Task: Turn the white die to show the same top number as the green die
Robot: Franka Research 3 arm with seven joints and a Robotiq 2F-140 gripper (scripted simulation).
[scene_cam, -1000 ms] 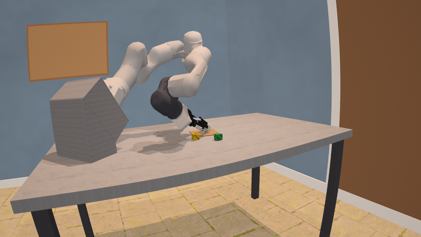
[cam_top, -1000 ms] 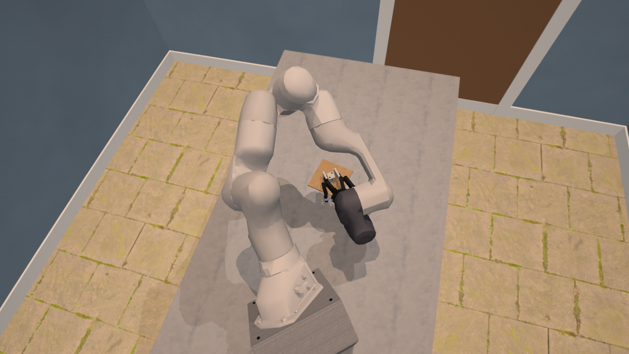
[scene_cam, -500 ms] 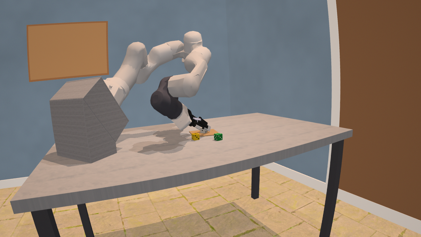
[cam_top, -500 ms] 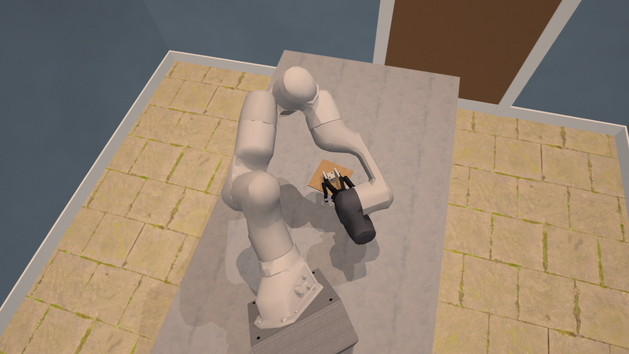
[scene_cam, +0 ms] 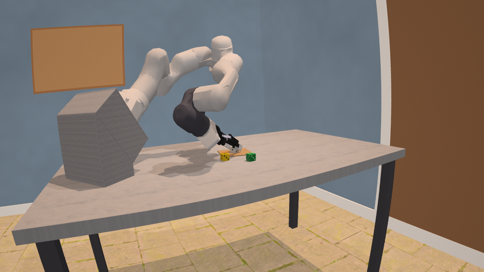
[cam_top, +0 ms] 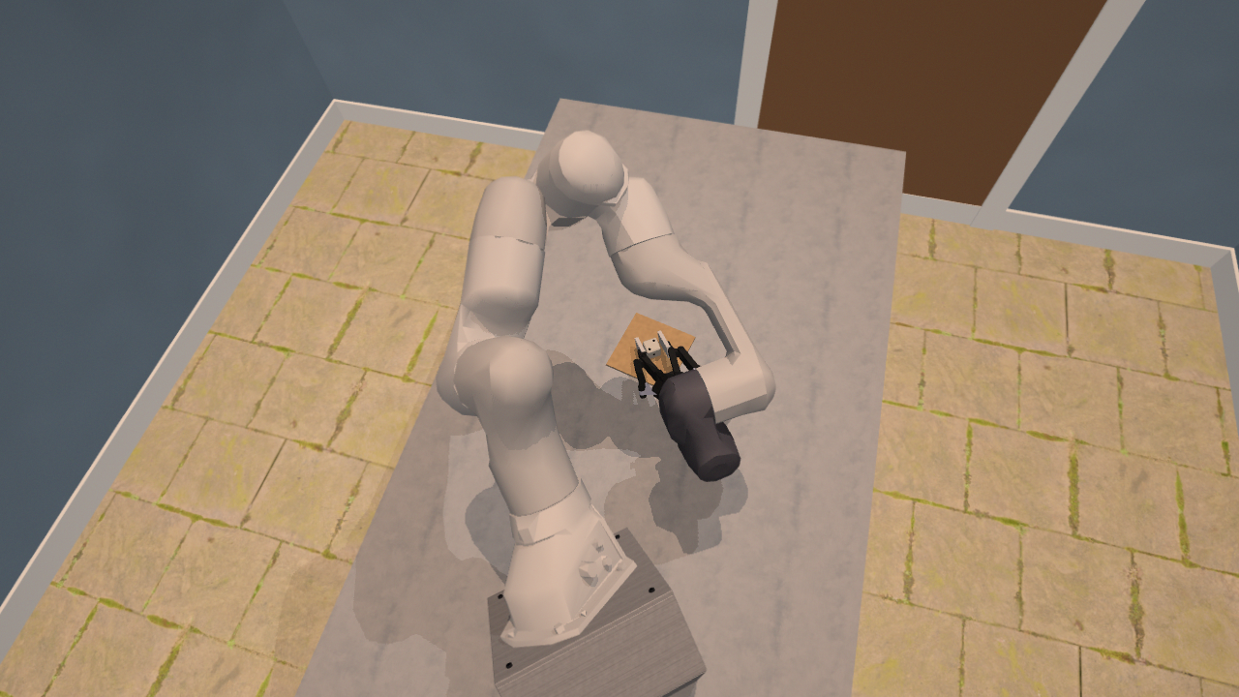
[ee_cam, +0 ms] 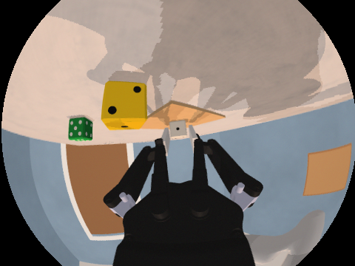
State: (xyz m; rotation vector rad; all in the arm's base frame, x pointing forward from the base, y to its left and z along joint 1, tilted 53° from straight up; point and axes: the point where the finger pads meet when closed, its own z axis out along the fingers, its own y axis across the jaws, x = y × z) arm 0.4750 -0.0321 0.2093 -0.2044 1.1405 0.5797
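My hand is 2 cm above the white die. From my hand the other things lie so: mat: 3 cm below, 1 cm to the left, 1 cm ahead; yellow die: 11 cm to the right, 6 cm behind, 2 cm below; green die: 16 cm to the right, 3 cm ahead, 2 cm below.
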